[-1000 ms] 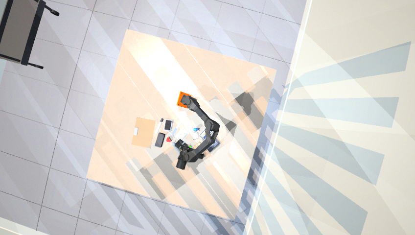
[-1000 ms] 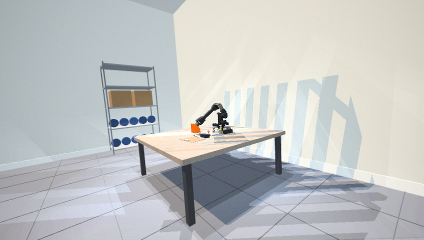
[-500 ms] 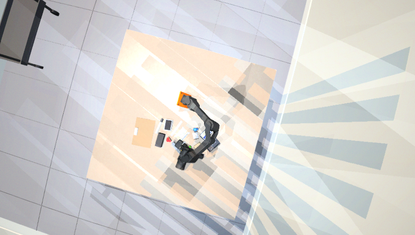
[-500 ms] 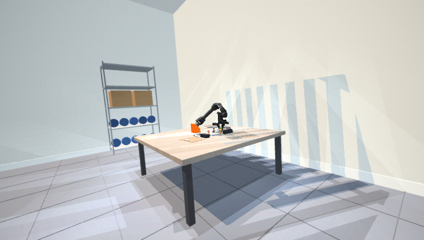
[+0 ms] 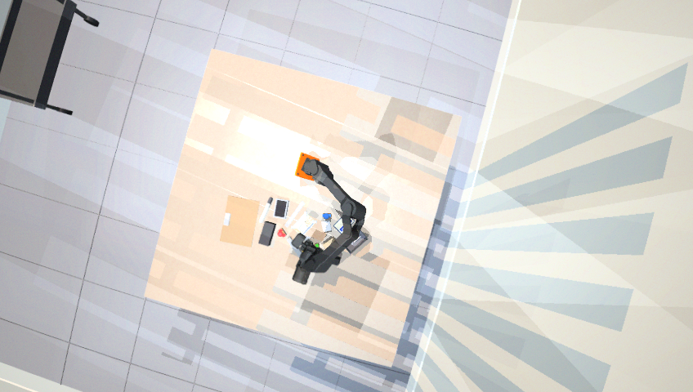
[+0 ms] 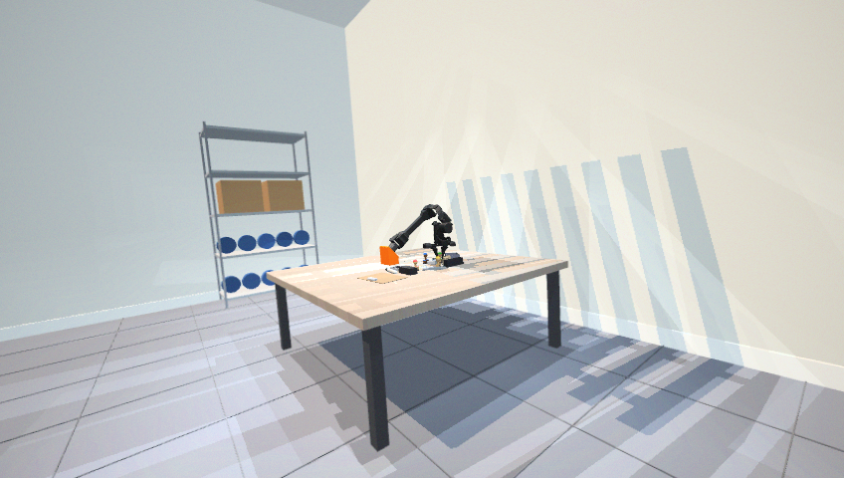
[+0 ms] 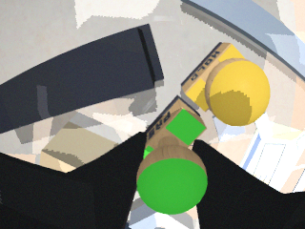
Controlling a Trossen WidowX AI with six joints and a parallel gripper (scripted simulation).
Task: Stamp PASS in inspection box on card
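Now: the ink pad 22 cm to the right of my gripper tip, 10 cm behind it and 4 cm below it. Round my gripper tip: long dark bar (7 cm to the left, 4 cm ahead, 3 cm below); then tan block (7 cm to the left, 4 cm behind, 2 cm below); then pass stamp (right at my gripper tip).
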